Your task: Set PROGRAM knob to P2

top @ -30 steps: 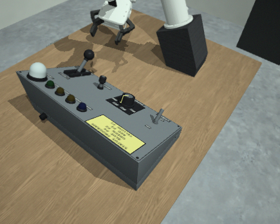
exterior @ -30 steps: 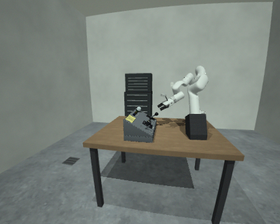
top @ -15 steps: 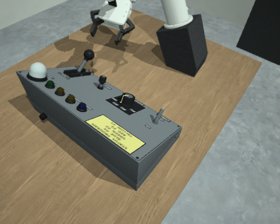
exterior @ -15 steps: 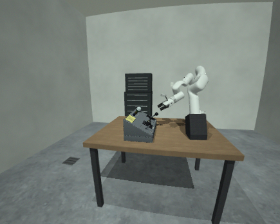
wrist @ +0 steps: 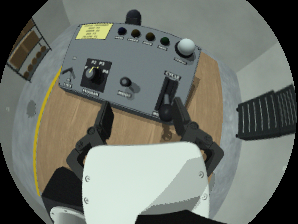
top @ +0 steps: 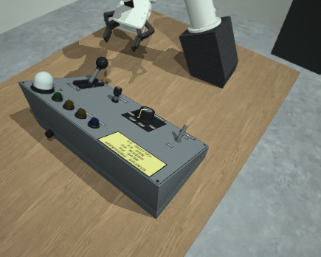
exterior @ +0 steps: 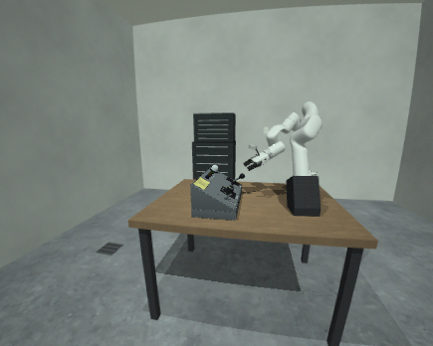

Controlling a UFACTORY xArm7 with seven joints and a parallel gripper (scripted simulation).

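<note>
Now: hand 10 cm short of the small slider knob, 5 cm to the right of it and 11 cm above it. Also, from my hand: metal toggle switch 14 cm ahead, 28 cm to the left, 12 cm below; grey console 15 cm ahead, 10 cm to the left, 14 cm below; ball-topped lever 6 cm ahead, 7 cm to the right, 11 cm below.
</note>
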